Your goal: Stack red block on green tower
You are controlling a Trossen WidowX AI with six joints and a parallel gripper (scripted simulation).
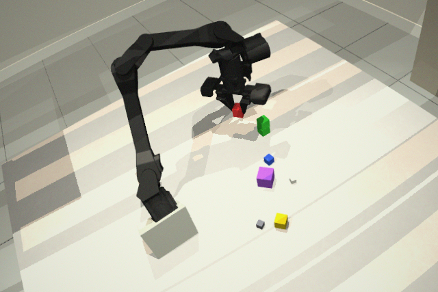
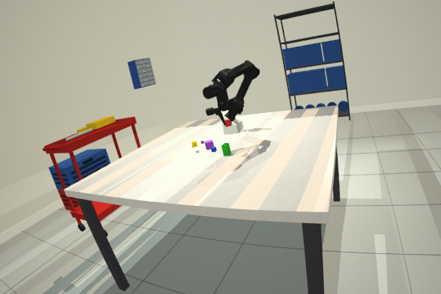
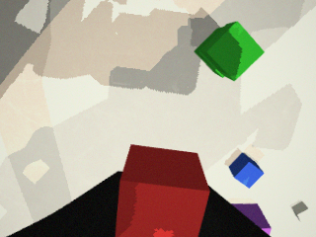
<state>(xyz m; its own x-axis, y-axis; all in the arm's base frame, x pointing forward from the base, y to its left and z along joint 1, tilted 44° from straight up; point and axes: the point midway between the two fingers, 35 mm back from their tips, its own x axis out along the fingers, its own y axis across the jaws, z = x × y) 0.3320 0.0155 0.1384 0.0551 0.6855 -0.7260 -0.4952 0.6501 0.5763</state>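
Right now my gripper tip is 130 mm above the blue cube and 110 mm to the left of it. From my gripper tip the other things lie so: purple cube 150 mm to the right, 120 mm below, 50 mm behind; small white cube 210 mm to the right, 130 mm below; red block 10 mm above.
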